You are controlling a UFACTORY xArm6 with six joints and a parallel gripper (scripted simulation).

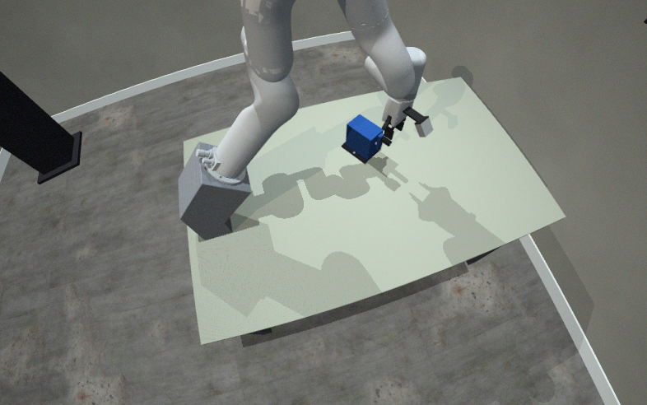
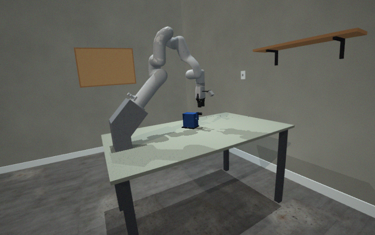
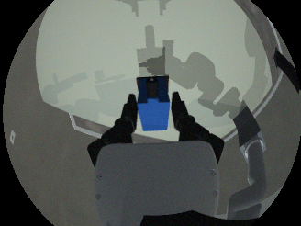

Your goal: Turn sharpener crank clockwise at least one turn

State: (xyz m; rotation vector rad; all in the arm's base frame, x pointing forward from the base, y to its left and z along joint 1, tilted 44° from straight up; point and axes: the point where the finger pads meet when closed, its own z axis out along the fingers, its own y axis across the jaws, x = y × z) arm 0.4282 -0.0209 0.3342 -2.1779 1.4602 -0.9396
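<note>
Right now my hand is 80 mm above the crank knob and 20 mm to the right of it.
</note>
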